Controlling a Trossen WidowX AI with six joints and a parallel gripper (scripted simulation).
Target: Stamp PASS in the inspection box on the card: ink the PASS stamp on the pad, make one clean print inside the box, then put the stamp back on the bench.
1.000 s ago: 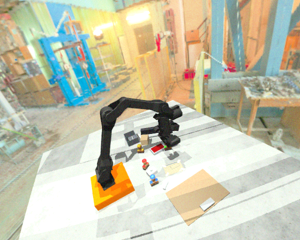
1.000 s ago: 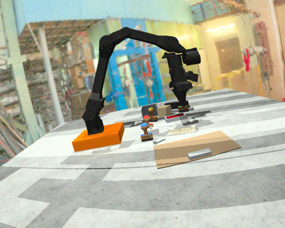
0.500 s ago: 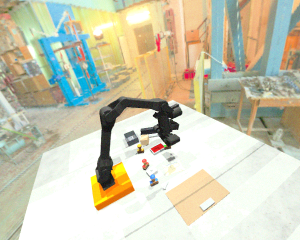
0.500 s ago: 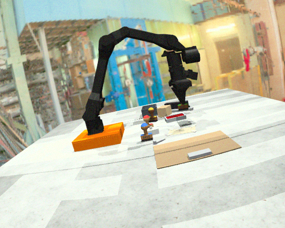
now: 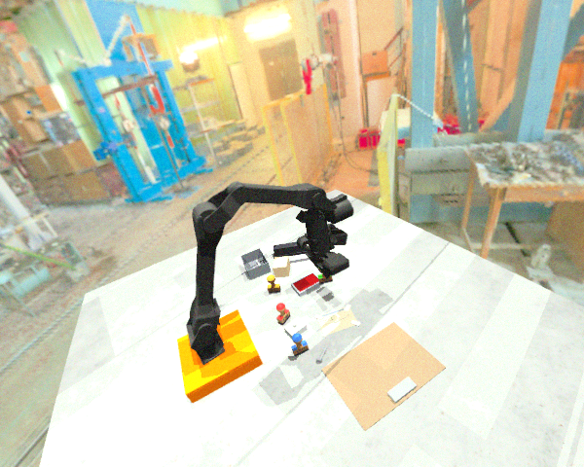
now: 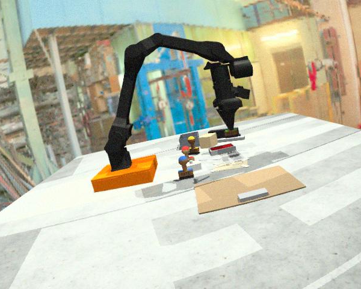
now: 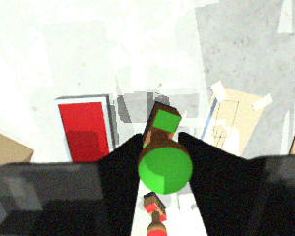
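My gripper tip is 20 mm past the ink pad, 80 mm to the right of it and 80 mm above it. Also, from my gripper tip: card 50 mm behind, 90 mm to the right, 90 mm below; then green-knobbed stamp right at my gripper tip; then red-knobbed stamp 150 mm behind, 20 mm to the left, 70 mm below.
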